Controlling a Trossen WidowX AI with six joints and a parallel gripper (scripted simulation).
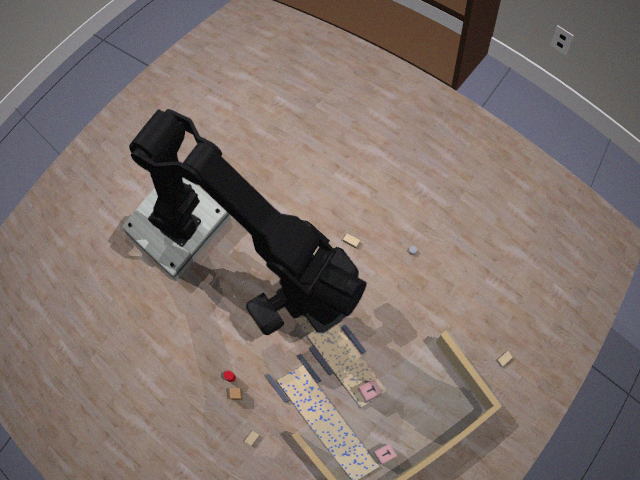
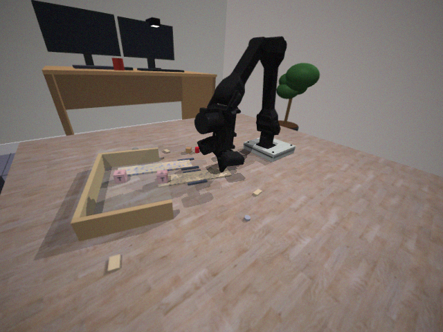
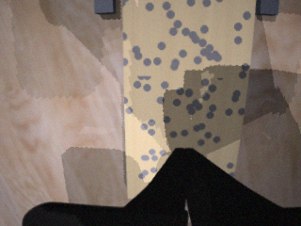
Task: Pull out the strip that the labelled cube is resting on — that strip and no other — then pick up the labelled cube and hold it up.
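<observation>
Now: the strip 90 mm ahead of my gripper tip and 40 mm to the right of it. Also, from my gripper tip: tan cube (10 mm behind, 210 mm to the right); grey disc (100 mm ahead, 200 mm to the left); red peg (40 mm behind, 190 mm to the right, 10 mm above).
</observation>
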